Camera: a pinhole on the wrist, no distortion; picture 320 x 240 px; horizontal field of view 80.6 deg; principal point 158.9 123.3 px. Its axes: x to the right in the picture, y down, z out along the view. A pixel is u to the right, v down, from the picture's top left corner.
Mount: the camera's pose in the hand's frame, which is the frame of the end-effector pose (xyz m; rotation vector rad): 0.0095 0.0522 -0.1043 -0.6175 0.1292 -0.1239
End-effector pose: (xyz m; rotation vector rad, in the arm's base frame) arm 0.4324 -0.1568 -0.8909 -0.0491 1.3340 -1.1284
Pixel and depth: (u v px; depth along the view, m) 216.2 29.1 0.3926
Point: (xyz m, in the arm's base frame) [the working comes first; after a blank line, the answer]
In the camera's frame: 0.1192 -0.1960 0.3926

0.7071 -0.3965 -0.9777
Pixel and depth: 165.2 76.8 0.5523
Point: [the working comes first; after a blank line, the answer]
In the camera's frame: 0.0184 -0.1361 0.5523

0.8929 -0.3284 -0.9888
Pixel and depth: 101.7 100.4 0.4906
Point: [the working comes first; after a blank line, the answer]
In the camera's frame: -0.1487 -0.0595 0.4906

0.8922 -0.1459 -0.9231
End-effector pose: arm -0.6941 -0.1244 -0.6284 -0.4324 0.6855 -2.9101
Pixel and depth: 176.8 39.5 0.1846
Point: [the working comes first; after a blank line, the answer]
In the camera's frame: 0.0175 -0.0820 0.1846

-0.7091 -0.2499 -0.5779
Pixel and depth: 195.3 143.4 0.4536
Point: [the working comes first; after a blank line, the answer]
In the camera's frame: 0.0875 0.0483 0.4536

-0.7710 -0.5487 -0.5440
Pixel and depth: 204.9 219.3 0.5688
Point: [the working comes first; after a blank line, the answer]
In the camera's frame: 0.1387 0.2894 0.5688

-0.8566 -0.7674 -0.6812
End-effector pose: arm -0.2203 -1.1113 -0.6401 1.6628 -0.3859 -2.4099
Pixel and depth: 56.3 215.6 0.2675
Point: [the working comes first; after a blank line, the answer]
In the camera's frame: -0.1455 0.1309 0.2675

-0.2336 -1.3972 -0.4465
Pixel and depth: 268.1 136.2 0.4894
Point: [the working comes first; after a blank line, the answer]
In the camera's frame: 0.2833 0.0335 0.4894

-0.5801 -1.4924 -0.7832
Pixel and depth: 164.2 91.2 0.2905
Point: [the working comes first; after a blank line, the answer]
In the camera's frame: 0.0082 -0.0494 0.2905

-0.3884 -1.2792 -0.5835
